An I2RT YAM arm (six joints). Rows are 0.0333 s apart.
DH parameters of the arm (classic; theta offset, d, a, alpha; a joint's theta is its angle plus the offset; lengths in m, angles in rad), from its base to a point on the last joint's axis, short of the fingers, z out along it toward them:
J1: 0 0.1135 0.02 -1.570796
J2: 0 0 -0.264 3.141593
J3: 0.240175 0 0.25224 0
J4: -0.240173 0 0.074 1.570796
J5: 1.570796 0 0 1.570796
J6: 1.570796 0.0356 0 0
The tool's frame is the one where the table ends.
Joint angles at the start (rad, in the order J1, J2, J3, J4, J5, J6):
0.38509 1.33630 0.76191 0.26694 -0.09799 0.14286
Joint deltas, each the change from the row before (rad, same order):
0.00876 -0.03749 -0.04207 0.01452 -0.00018 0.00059
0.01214 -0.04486 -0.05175 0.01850 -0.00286 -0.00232
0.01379 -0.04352 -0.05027 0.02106 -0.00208 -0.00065
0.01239 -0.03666 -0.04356 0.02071 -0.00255 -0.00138
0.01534 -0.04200 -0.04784 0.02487 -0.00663 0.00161
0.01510 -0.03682 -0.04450 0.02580 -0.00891 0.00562
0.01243 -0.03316 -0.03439 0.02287 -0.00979 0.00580
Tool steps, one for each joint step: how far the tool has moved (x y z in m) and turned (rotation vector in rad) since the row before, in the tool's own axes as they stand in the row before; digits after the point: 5 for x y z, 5 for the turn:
0.00577 0.00258 -0.00817 -0.00983 -0.00832 -0.00298
0.00766 0.00340 -0.00959 -0.01593 -0.00904 -0.00695
0.00747 0.00371 -0.00909 -0.01713 -0.01156 -0.00588
0.00662 0.00321 -0.00755 -0.01623 -0.01124 -0.00604
0.00697 0.00406 -0.00846 -0.02387 -0.01533 -0.00421
0.00681 0.00389 -0.00736 -0.02589 -0.01404 0.00009
0.00423 0.00346 -0.00637 -0.02485 -0.01764 0.00051

